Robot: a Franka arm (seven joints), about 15 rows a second.
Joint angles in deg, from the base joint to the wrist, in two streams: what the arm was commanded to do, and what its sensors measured. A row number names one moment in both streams.
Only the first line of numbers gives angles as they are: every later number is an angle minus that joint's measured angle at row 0.
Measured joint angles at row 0:
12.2, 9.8, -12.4, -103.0, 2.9, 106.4, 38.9
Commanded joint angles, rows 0 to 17:
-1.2, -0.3, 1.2, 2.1, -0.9, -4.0, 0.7
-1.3, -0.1, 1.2, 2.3, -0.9, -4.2, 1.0
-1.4, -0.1, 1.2, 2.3, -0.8, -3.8, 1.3
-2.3, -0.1, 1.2, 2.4, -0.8, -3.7, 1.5
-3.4, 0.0, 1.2, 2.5, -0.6, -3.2, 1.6
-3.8, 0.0, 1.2, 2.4, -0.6, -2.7, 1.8
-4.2, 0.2, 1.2, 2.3, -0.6, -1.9, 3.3
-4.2, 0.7, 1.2, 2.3, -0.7, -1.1, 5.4
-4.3, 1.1, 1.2, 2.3, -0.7, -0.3, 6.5
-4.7, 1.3, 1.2, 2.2, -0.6, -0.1, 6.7
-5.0, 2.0, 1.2, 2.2, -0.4, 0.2, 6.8
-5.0, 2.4, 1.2, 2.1, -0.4, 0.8, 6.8
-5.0, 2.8, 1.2, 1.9, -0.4, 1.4, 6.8
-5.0, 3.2, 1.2, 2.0, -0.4, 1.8, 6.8
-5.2, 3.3, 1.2, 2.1, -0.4, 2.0, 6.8
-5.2, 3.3, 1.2, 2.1, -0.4, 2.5, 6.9
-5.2, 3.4, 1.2, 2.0, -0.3, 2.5, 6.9
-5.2, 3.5, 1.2, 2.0, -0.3, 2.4, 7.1
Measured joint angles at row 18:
-3.9, 3.7, 0.1, 1.9, 0.0, 2.3, 5.8
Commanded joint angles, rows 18 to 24:
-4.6, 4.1, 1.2, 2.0, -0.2, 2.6, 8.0
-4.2, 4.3, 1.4, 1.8, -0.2, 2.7, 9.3
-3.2, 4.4, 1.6, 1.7, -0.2, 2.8, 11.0
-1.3, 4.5, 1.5, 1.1, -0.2, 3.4, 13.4
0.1, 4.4, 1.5, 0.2, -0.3, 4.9, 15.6
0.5, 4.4, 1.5, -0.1, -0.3, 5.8, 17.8
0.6, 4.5, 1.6, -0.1, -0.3, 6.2, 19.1
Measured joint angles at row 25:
-0.2, 5.1, 1.5, 1.2, 0.1, 4.6, 15.3
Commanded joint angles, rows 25 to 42:
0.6, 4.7, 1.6, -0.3, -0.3, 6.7, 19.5
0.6, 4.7, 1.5, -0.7, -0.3, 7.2, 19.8
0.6, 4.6, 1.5, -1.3, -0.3, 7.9, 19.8
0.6, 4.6, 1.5, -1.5, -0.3, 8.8, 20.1
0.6, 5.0, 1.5, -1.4, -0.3, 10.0, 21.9
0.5, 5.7, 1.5, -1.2, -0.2, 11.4, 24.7
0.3, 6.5, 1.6, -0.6, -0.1, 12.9, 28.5
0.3, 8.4, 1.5, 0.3, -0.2, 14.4, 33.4
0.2, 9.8, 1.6, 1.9, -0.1, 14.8, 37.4
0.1, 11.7, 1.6, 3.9, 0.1, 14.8, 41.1
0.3, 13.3, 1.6, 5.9, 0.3, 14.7, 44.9
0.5, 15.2, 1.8, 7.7, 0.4, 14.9, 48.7
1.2, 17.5, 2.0, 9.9, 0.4, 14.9, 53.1
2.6, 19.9, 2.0, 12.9, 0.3, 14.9, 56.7
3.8, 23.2, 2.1, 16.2, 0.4, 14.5, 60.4
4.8, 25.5, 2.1, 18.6, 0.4, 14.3, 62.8
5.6, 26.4, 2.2, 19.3, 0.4, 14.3, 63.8
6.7, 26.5, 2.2, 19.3, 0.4, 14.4, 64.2
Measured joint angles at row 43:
5.2, 23.6, 2.4, 15.4, 0.2, 15.5, 61.5
